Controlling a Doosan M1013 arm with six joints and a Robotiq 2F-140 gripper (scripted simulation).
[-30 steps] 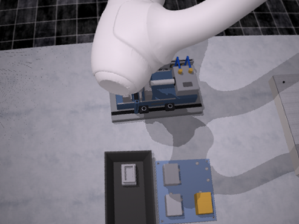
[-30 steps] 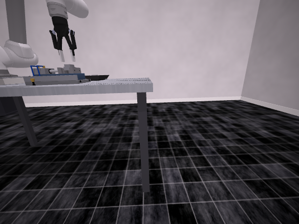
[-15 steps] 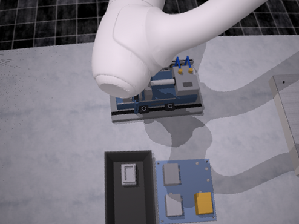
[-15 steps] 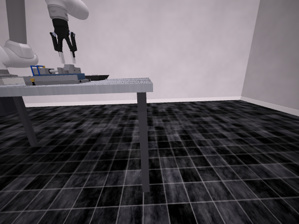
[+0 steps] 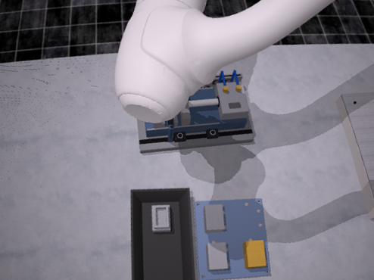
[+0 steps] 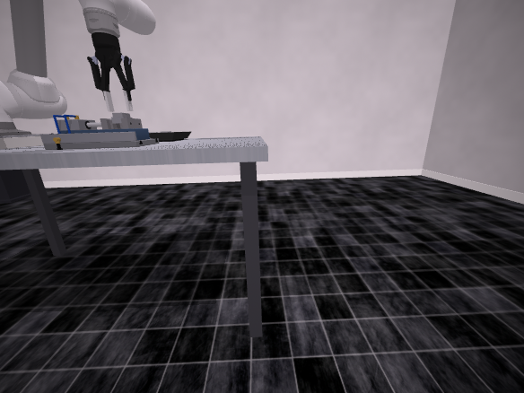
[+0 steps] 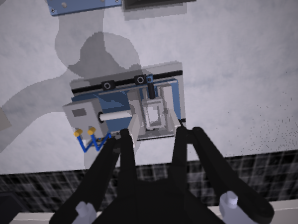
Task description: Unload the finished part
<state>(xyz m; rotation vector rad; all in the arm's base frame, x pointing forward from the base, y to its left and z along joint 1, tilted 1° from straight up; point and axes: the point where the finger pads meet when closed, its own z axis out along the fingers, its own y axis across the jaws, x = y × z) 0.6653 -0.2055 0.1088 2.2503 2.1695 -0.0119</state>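
The blue vise lies 11 cm below my hand and 7 cm behind it. The rest, counted from my hand: yellow block (39 cm to the left, 14 cm behind, 13 cm below); then blue plate (34 cm to the left, 15 cm below, 10 cm behind).
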